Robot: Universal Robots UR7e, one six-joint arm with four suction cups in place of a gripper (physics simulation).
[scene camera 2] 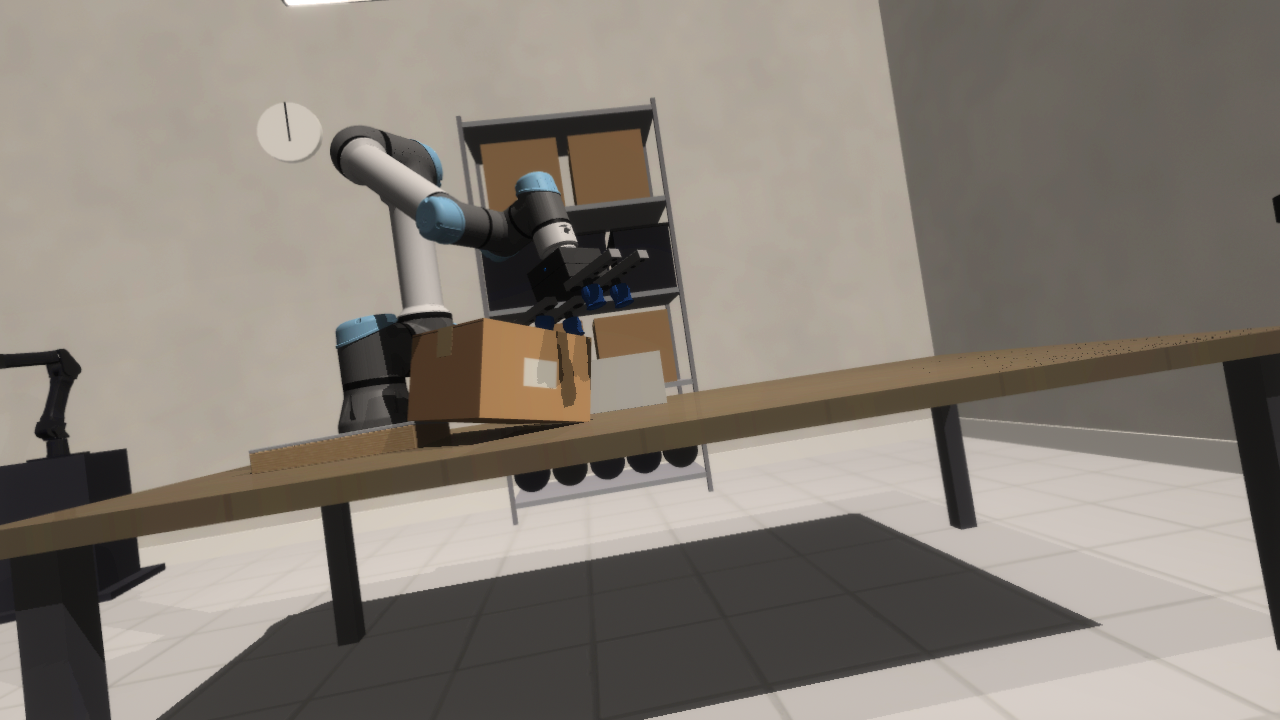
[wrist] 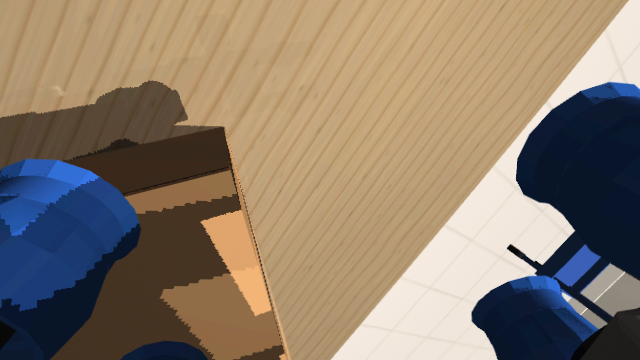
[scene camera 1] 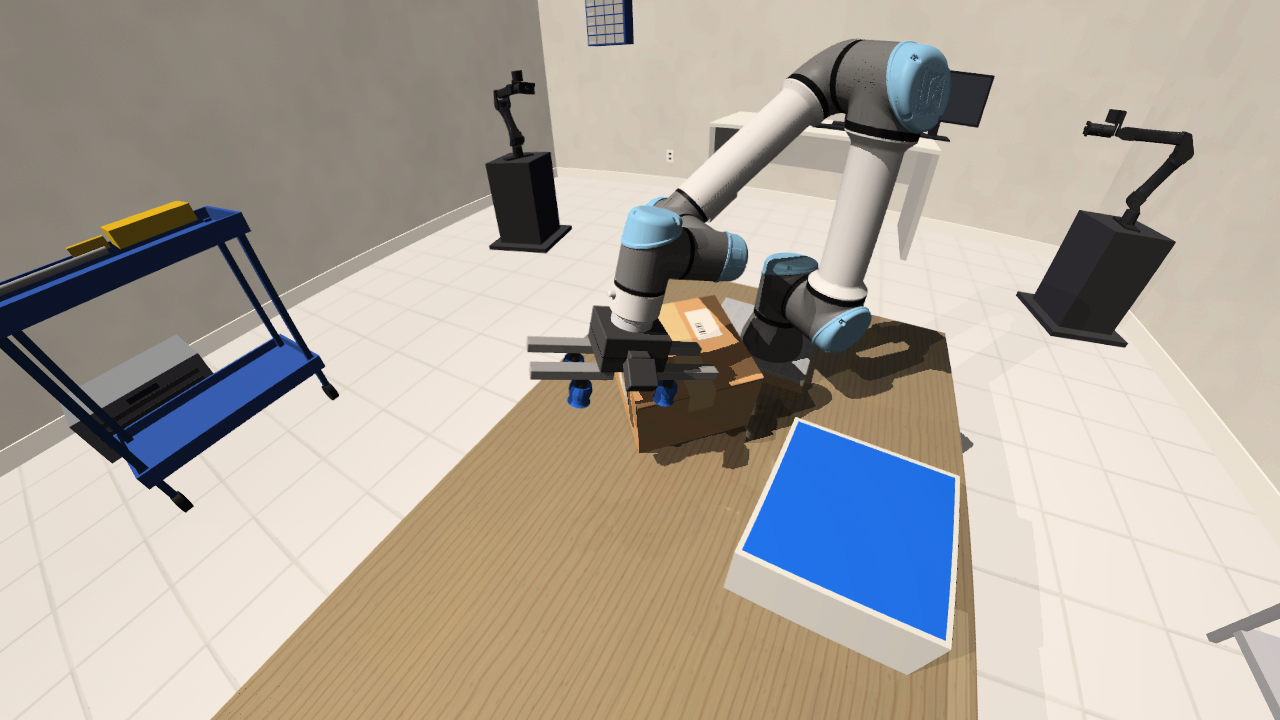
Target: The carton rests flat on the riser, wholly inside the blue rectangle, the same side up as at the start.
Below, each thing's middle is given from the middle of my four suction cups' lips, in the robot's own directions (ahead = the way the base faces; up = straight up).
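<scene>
My suction cup: 15 cm beyond the brown carton (scene camera 2: 483, 371), 7 cm to the right of it, 9 cm above it. Riser with blue rectangle (scene camera 1: 859, 544): 39 cm to the left of my suction cup, 12 cm ahead, 13 cm below. Brown carton nearest to my suction cup of the things named here, going by their middles.
</scene>
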